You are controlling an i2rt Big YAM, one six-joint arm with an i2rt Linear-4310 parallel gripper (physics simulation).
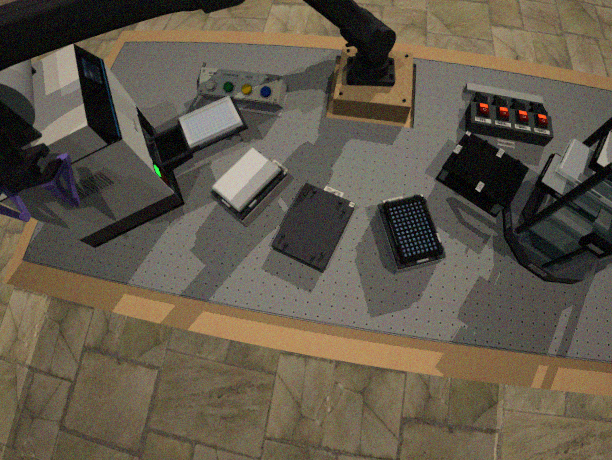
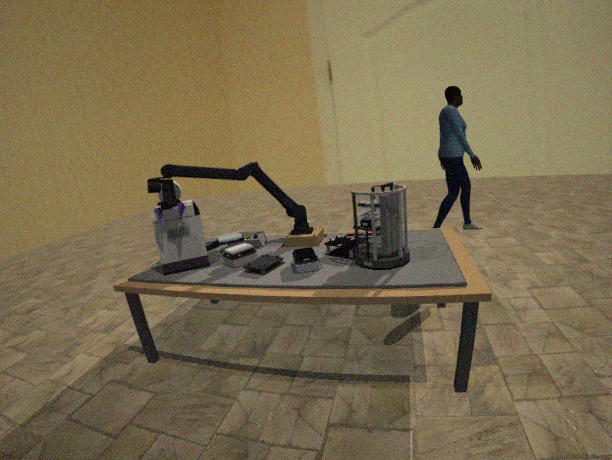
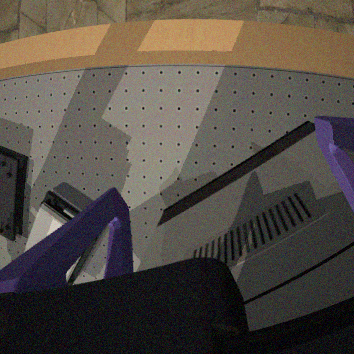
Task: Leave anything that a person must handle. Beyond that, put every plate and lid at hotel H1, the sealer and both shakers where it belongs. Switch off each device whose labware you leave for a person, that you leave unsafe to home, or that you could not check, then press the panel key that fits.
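Frame: origin at the arm's base, x ahead, y down, z left, level; metres.
Seen in the pictures: gripper, fingertip midpoint: point(image 1: 53, 212) point(image 2: 171, 222) point(image 3: 216, 163); arm's base at its link origin: point(image 1: 370, 73) point(image 2: 302, 232).
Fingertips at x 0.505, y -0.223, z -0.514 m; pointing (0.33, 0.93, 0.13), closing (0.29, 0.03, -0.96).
Pixels of each thing's top centre, then the offset from my fingertips to it. "*": a spot on its surface instead.
- sealer housing at its top centre: point(image 2: 170, 181) dx -0.169, dy -0.183, dz -0.074 m
- pale plate at its top centre: point(image 1: 209, 119) point(image 2: 229, 236) dx -0.301, dy +0.164, dz +0.152 m
- white-topped plate at its top centre: point(image 3: 49, 252) point(image 1: 245, 176) point(image 2: 238, 247) dx -0.173, dy +0.190, dz +0.251 m
- black plate with blue wells, top centre: point(image 1: 413, 227) point(image 2: 304, 252) dx -0.085, dy +0.203, dz +0.601 m
- hotel at a spot on its surface: point(image 1: 542, 272) * dx -0.018, dy +0.246, dz +0.891 m
- dark flat block at its top centre: point(image 1: 313, 222) point(image 2: 263, 259) dx -0.094, dy +0.232, dz +0.400 m
- key panel at its top centre: point(image 1: 238, 76) point(image 2: 245, 232) dx -0.454, dy +0.189, dz +0.188 m
My open, empty gripper point(image 1: 51, 212) point(image 2: 170, 217) point(image 3: 218, 156) is above the sealer housing point(image 1: 115, 175) point(image 2: 175, 250) point(image 3: 300, 250), on its vented side. The sealer shows a green light; a pale plate point(image 1: 212, 122) point(image 2: 230, 237) lies on its extended tray. A white-topped plate point(image 1: 247, 179) point(image 2: 239, 250) point(image 3: 42, 227) sits on a dark device beside it. A black plate with blue wells point(image 1: 412, 230) point(image 2: 306, 256) sits on another device. The hotel point(image 1: 542, 272) point(image 2: 382, 264) holds pale labware, its labels unreadable. Which devices are the shakers is unclear.
A dark flat block point(image 1: 314, 227) point(image 2: 264, 264) point(image 3: 9, 195) lies mid-table. A black labelled stand point(image 1: 482, 172) is beside the hotel. Lit red switches point(image 1: 503, 112) are behind it. The key panel point(image 1: 237, 89) has white, green, yellow and blue keys. A person point(image 2: 452, 130) is beyond the table.
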